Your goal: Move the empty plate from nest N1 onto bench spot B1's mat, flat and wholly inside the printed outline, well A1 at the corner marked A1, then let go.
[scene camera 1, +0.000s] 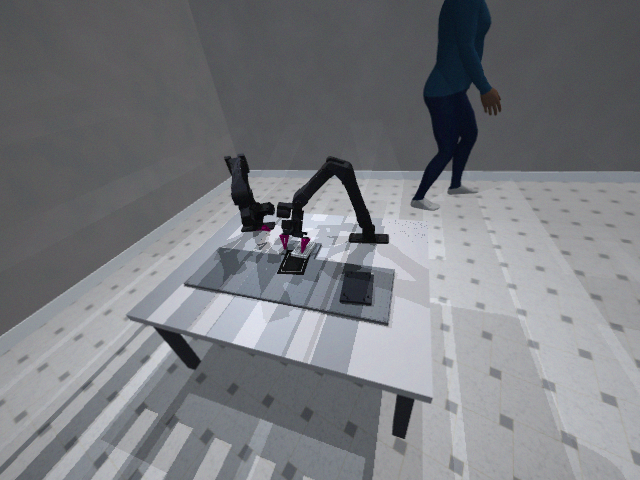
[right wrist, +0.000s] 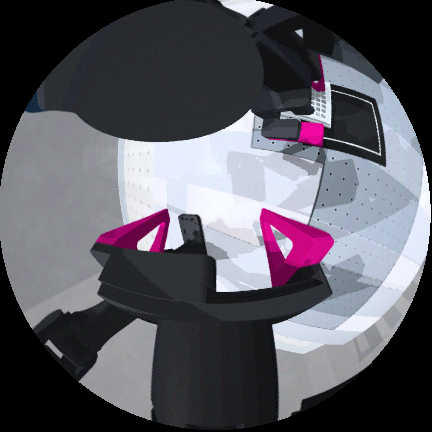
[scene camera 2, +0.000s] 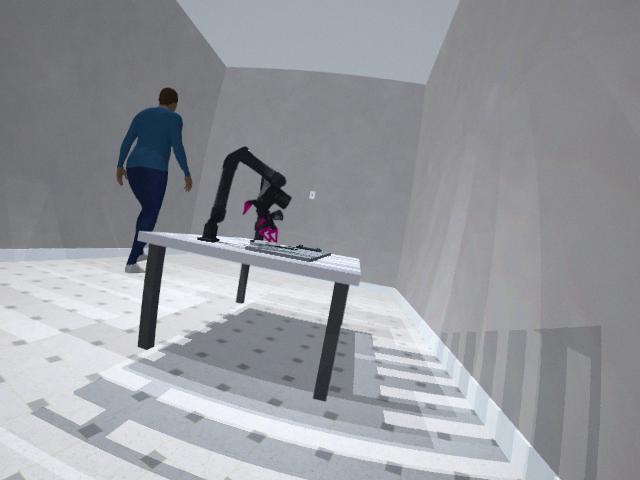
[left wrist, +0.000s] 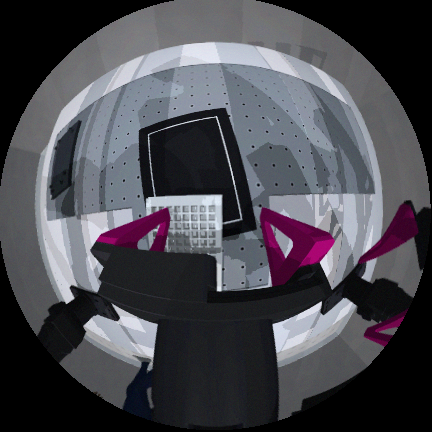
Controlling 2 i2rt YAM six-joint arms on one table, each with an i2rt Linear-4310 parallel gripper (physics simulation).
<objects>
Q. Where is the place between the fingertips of my left gripper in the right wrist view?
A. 320, 115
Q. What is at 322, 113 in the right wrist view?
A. A well plate.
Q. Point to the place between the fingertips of my right gripper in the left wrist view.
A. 364, 299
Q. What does my right gripper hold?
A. Nothing.
</objects>
